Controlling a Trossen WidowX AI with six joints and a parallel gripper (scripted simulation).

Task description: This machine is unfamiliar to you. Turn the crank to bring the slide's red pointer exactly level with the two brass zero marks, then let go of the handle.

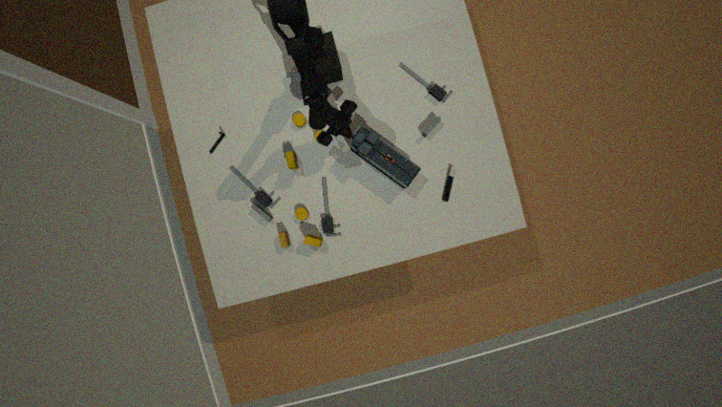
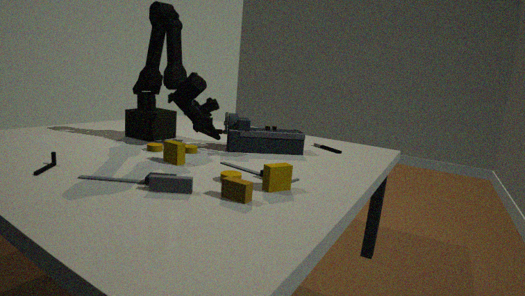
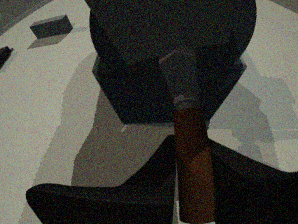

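Right now the brown crank handle is 20 mm behind my gripper tip, 10 mm to the right of it and 30 mm above it. From my gripper tip the other things lie so: slide 160 mm ahead, 100 mm to the left, 50 mm above; then black l-shaped key 220 mm behind, 480 mm to the right, 20 mm below; then black bar 310 mm ahead, 300 mm to the left, 30 mm below.
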